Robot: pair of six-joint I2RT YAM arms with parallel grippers.
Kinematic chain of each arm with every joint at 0, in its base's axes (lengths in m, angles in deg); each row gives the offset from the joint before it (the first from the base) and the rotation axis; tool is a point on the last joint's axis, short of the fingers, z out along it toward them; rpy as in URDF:
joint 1: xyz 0 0 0.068 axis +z
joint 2: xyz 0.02 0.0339 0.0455 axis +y
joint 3: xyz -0.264 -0.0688 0 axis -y
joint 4: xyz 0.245 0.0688 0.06 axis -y
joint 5: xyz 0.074 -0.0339 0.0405 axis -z
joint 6: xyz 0.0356 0 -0.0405 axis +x
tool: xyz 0 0 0 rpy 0 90 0
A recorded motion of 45 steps. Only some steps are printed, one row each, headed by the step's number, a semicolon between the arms.
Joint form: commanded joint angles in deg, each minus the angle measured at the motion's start. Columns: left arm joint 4, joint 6, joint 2, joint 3, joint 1, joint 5; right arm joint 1, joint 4, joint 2, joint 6, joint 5, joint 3.
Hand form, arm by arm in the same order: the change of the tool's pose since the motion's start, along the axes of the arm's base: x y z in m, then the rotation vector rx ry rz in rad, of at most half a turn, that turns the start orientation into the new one. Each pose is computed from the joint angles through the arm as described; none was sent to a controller.
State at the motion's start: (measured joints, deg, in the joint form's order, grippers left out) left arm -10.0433 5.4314 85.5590 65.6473 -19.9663 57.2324; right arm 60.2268 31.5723 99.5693 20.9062 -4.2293 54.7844
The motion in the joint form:
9: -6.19 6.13 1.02 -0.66 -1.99 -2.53; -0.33 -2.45 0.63 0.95 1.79 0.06
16: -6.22 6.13 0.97 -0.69 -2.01 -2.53; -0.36 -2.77 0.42 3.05 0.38 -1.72
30: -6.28 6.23 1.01 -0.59 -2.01 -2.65; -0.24 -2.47 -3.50 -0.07 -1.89 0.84
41: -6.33 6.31 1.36 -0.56 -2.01 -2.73; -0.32 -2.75 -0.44 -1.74 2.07 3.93
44: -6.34 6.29 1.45 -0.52 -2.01 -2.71; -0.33 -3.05 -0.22 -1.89 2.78 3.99
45: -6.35 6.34 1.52 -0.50 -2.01 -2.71; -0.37 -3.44 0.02 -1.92 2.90 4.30
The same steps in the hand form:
9: -0.0069 -0.0087 -0.0184 0.0868 0.0188 -0.0315; 0.0030 -0.0015 -0.0082 -0.0425 0.0338 -0.0402
16: -0.0072 -0.0087 -0.0184 0.0868 0.0190 -0.0318; -0.0005 -0.0062 -0.0173 -0.0528 0.0874 -0.0270
30: -0.0069 -0.0088 -0.0181 0.0883 0.0169 -0.0307; -0.0027 -0.0055 0.0224 0.0313 -0.0113 0.0283
41: -0.0059 -0.0091 -0.0200 0.0916 0.0214 -0.0303; 0.0070 0.0052 0.0202 0.0073 -0.0473 -0.0344
44: -0.0056 -0.0093 -0.0202 0.0917 0.0228 -0.0305; 0.0077 0.0054 0.0185 -0.0024 -0.0480 -0.0459
45: -0.0054 -0.0093 -0.0205 0.0922 0.0229 -0.0308; 0.0086 0.0062 0.0180 -0.0078 -0.0461 -0.0484

